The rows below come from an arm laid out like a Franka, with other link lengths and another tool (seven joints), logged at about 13 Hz.
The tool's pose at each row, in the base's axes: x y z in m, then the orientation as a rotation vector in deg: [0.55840 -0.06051 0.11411 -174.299 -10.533 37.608]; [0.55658 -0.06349 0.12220 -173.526 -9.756 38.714]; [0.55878 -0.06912 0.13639 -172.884 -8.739 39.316]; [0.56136 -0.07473 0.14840 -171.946 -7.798 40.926]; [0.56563 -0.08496 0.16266 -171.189 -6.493 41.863]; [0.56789 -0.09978 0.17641 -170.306 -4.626 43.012]
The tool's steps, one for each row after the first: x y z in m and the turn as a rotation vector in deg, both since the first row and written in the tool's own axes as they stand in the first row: [-0.00532 0.00237 -0.00662 0.697 -0.760 0.350]; [-0.00981 0.00751 -0.02044 1.392 -1.189 0.858]; [-0.01307 0.01279 -0.03244 2.164 -2.296 1.309]; [-0.01628 0.02272 -0.04718 2.936 -2.958 2.001]; [-0.02164 0.03702 -0.06062 3.865 -3.770 3.039]
